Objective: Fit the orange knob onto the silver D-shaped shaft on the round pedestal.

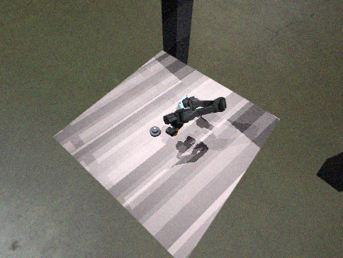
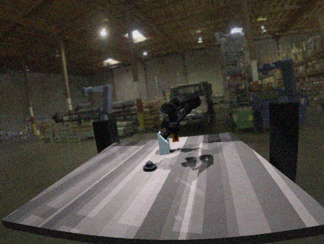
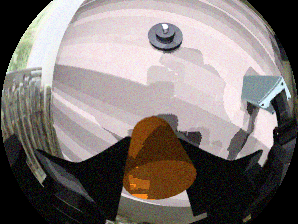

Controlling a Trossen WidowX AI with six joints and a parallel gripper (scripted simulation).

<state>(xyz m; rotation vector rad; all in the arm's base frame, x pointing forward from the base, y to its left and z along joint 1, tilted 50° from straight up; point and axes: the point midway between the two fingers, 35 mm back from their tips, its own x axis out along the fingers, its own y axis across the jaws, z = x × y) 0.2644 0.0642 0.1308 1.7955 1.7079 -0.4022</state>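
Now: the orange knob 30 mm above my gripper tip and 10 mm behind it. The rest, counted from my gripper tip: dark round pedestal 180 mm to the right, 140 mm below, 40 mm ahead.
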